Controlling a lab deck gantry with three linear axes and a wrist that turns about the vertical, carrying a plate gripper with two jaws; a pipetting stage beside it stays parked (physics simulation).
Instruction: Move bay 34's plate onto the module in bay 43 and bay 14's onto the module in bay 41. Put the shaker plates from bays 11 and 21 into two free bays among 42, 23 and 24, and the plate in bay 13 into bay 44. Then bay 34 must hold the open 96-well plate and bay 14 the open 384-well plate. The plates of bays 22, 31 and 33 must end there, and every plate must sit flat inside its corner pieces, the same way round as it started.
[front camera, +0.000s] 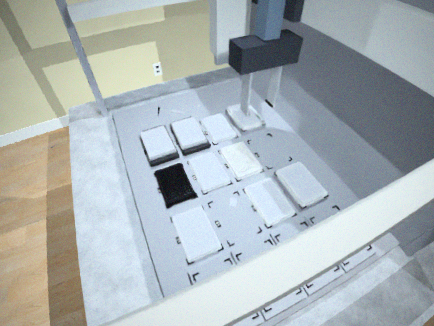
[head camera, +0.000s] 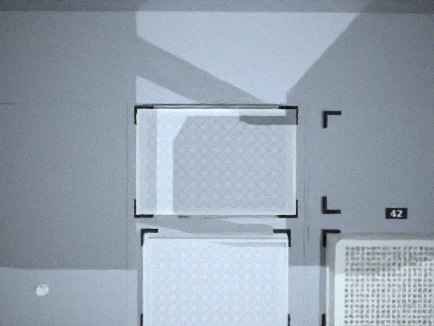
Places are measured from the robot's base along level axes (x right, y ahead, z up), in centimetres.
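Where they show: gripper, between the fingertips: (front camera: 257, 108); robot's base, origin of its link: (front camera: 142, 139).
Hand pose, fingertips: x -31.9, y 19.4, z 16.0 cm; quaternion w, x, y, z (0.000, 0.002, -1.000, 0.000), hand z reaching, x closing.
Things, the pixels of their centre, and the offset from my fingertips. "spot": a spot on its surface instead.
- clear-lidded plate, middle of its body: (head camera: 216, 161) (front camera: 245, 115) dy -13.0, dx -4.5, dz -13.4 cm
- bay 13, a spot on its surface: (front camera: 196, 235) spot: dy +21.1, dx +27.8, dz -14.6 cm
- bay 22, a spot on its surface: (front camera: 210, 171) spot: dy +4.3, dx +16.7, dz -14.6 cm
- bay 31, a spot on its surface: (head camera: 215, 285) (front camera: 218, 126) spot: dy -13.0, dx +6.0, dz -14.6 cm
- bay 33, a spot on its surface: (front camera: 270, 202) spot: dy +20.8, dx +6.5, dz -14.6 cm
- white plate, middle of its body: (head camera: 401, 283) (front camera: 240, 159) dy +3.4, dx +6.2, dz -15.3 cm
- black rack, middle of its body: (front camera: 174, 183) dy +3.4, dx +27.6, dz -15.3 cm
- label, a spot on its surface: (head camera: 396, 213) spot: dy +3.4, dx +0.1, dz -16.0 cm
My gripper (front camera: 258, 110) is open above bay 41, its jaws standing clear of the plate's sides. The clear-lidded plate (front camera: 239, 120) (head camera: 227, 162) in bay 41 lies squarely inside its four corner pieces. A plate (front camera: 301, 185) is in bay 43. The shaker plates (front camera: 158, 142) (front camera: 190, 131) stand on dark bases in bays 11 and 21. Other plates are in bay 13 (front camera: 196, 235), bay 22 (front camera: 210, 171), bay 31 (front camera: 218, 128) (head camera: 215, 285) and bay 33 (front camera: 270, 202). A white plate (front camera: 241, 159) (head camera: 390, 285) with small square wells sits in bay 32.
A black rack (front camera: 175, 184) is in bay 12. Bay 42's corner pieces and label (head camera: 396, 213) show with no plate between them. A pale frame beam (front camera: 280, 255) crosses the front and hides part of the near bays.
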